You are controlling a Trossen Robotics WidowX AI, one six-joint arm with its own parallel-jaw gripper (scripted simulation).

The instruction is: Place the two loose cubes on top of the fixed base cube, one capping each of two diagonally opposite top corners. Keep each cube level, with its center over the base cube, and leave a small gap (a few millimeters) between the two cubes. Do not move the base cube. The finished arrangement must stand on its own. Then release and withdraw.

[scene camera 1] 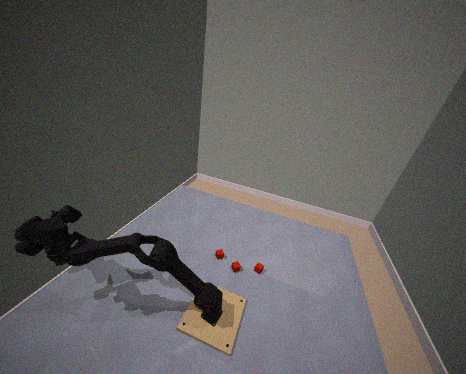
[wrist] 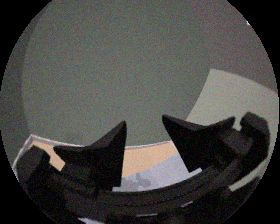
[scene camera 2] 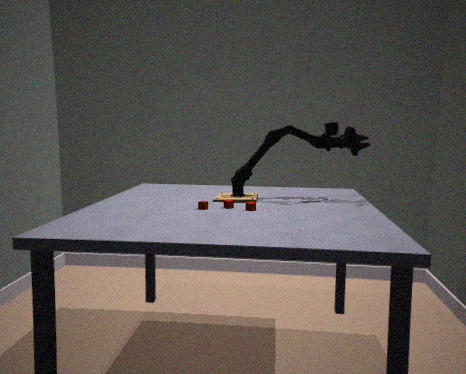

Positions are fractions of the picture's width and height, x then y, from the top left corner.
Scene:
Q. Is the gripper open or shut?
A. Open.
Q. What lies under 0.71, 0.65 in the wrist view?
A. The gripper.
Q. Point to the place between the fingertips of the gripper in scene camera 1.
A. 0.10, 0.58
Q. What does the gripper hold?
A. Nothing.

